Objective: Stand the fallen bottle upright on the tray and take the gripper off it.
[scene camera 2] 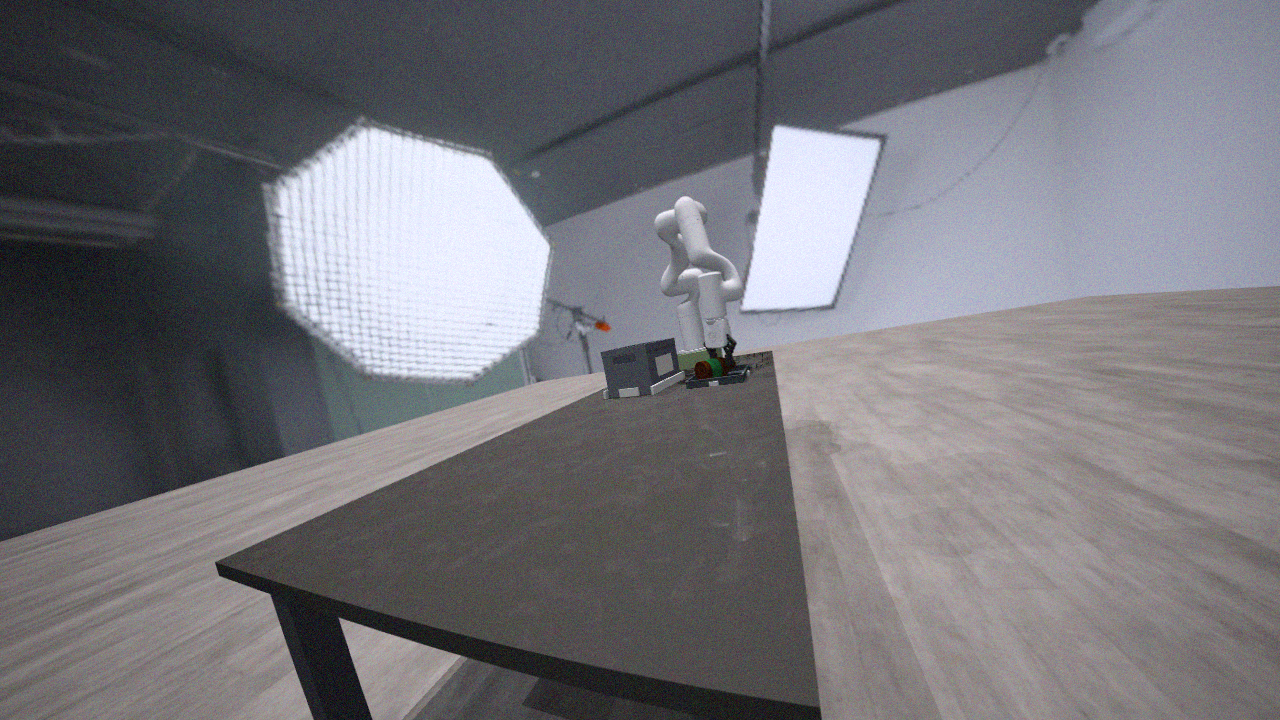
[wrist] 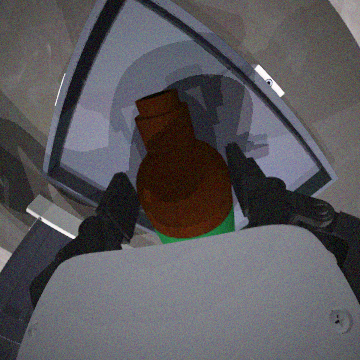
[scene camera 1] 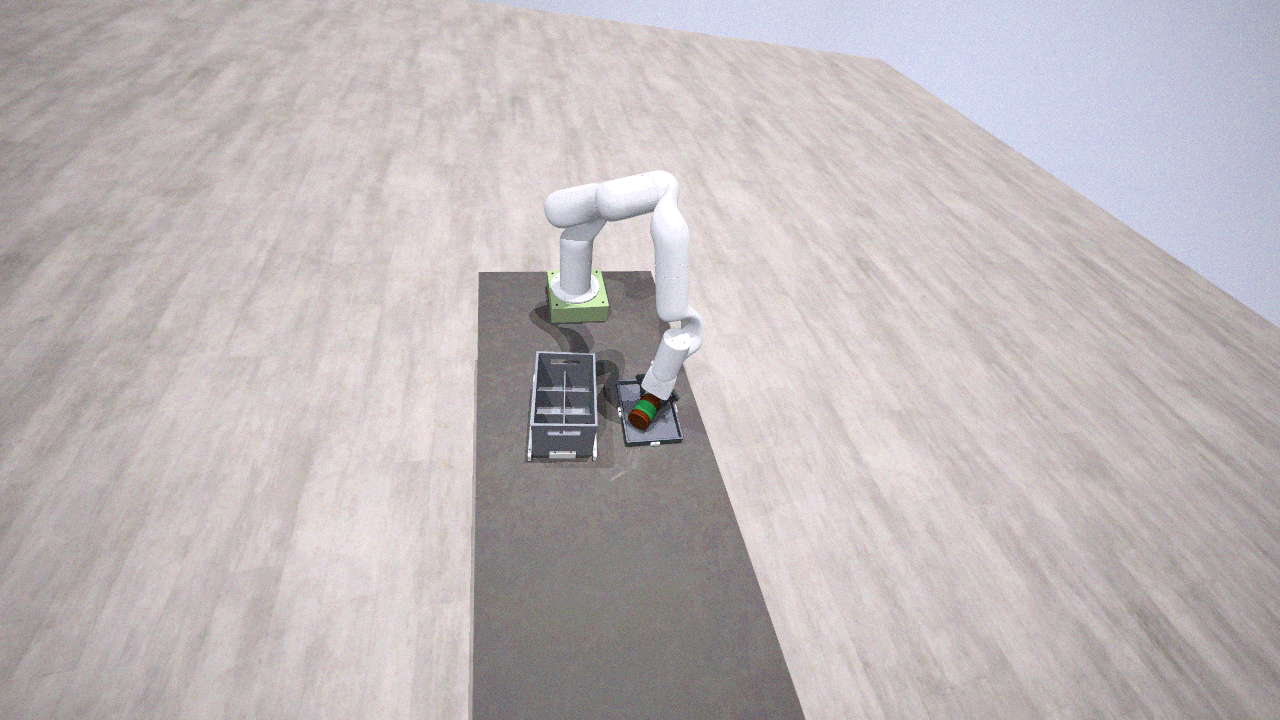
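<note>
A brown bottle [scene camera 1: 645, 410] [scene camera 2: 709, 368] [wrist: 182, 185] with a green band lies on its side, low over or on the tray [scene camera 1: 653, 440] [scene camera 2: 716, 382] [wrist: 320, 181]; whether it touches the tray floor I cannot tell. In the first scene view its base faces the front left, and in the wrist view its neck points to the top. My gripper [wrist: 177, 174] is shut on the bottle, one black finger on each side of its body near the shoulder. The gripper's palm hides the lower part of the bottle in the wrist view.
A grey divided crate [scene camera 1: 563, 438] [scene camera 2: 637, 367] stands left of the tray in the first scene view, close beside it. The arm's green base block [scene camera 1: 578, 314] sits at the far end of the dark table [scene camera 1: 617, 573] [scene camera 2: 572, 537].
</note>
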